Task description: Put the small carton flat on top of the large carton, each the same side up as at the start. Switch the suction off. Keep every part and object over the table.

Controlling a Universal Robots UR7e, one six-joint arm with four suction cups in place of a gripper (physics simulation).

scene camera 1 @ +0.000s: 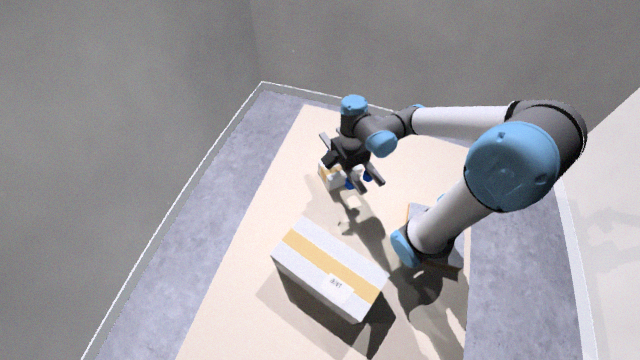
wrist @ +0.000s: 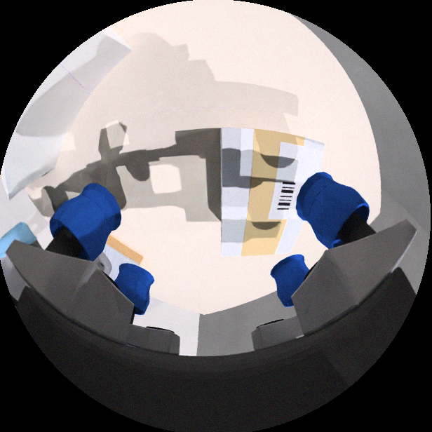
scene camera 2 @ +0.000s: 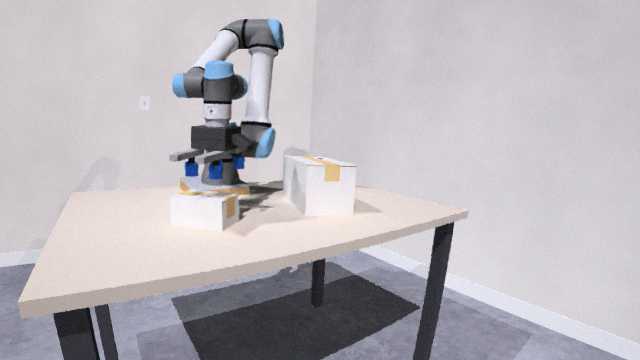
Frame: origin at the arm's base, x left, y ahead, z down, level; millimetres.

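Where they show: end effector, tool point: (scene camera 2: 216, 171); arm's base, origin of the base link: (scene camera 2: 220, 181).
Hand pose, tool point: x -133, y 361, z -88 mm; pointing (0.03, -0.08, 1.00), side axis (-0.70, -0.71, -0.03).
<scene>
Each offset is from my tool point to the top centre of the thing. Level surfaces: height alone.
The small carton {dz +55, dx -44, dy +38 mm} (scene camera 1: 336, 181) (scene camera 2: 197, 210) (wrist: 260, 200) is white with a yellow tape band and a barcode label on top. It stands flat on the table. The large carton {dz -23, dx +363, dy -39 mm} (scene camera 1: 325, 265) (scene camera 2: 325, 185) (wrist: 70, 85) is white, taped and labelled on top, and stands apart from it, its top bare. My suction gripper (scene camera 1: 352, 170) (scene camera 2: 215, 167) (wrist: 211, 250) holds nothing. Its blue cups hang a little above the small carton's top level, with a gap showing in scene camera 2. In the wrist view the carton lies right of centre, towards the right cups. In scene camera 1 the gripper partly hides it.
The table {dz +130 mm} (scene camera 1: 235, 280) (scene camera 2: 125, 255) carries both cartons and the arm's base plate (scene camera 2: 242, 190) (wrist: 125, 250). The arm's base stands behind the small carton in scene camera 2. The large carton is right of the base there. Arm shadows fall between the cartons.
</scene>
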